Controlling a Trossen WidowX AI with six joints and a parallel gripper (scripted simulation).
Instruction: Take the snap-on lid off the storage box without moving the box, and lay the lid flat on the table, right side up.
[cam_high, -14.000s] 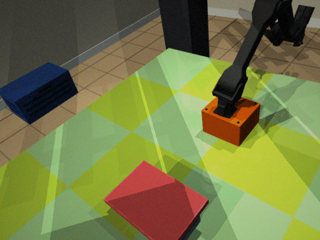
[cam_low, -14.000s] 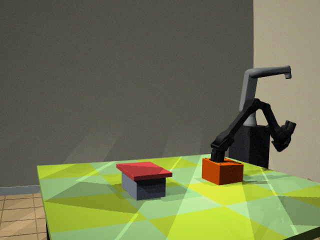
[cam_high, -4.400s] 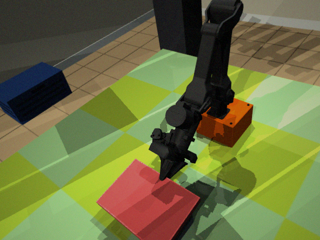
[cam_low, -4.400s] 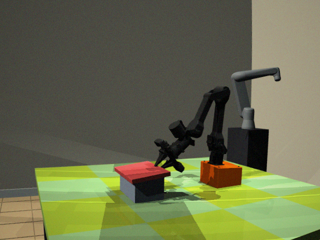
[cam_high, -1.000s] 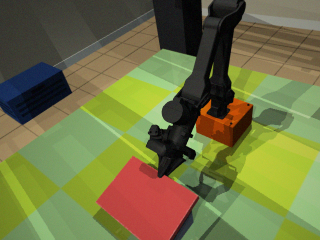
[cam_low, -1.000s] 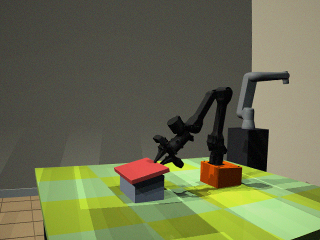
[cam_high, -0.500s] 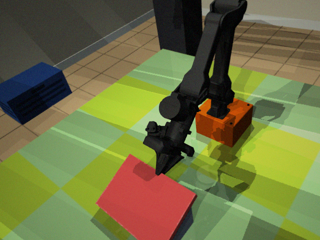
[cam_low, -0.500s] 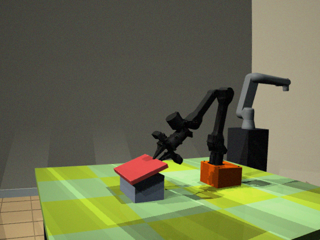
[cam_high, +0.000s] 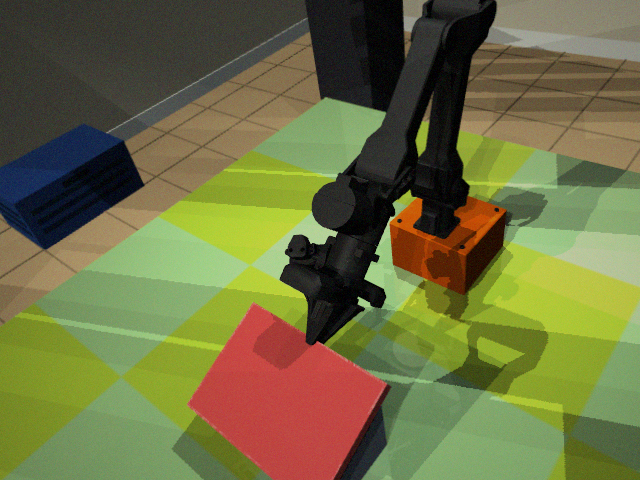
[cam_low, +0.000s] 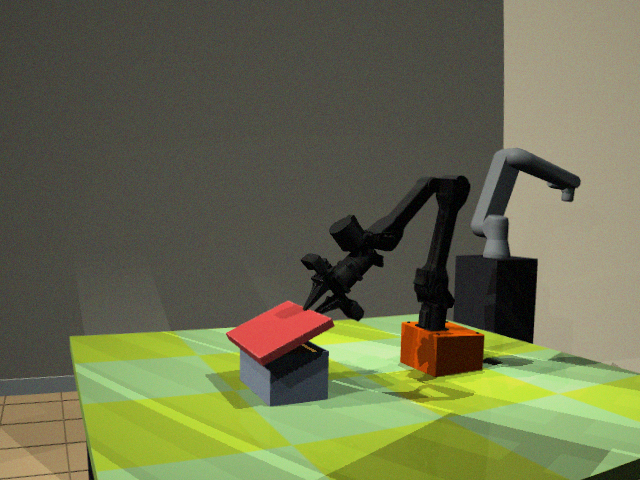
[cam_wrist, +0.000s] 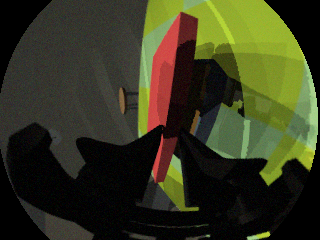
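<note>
Right now the red lid is 70 mm ahead of my gripper tip and 30 mm below it. Also, from my gripper tip: grey-blue storage box 60 mm ahead, 110 mm below.
</note>
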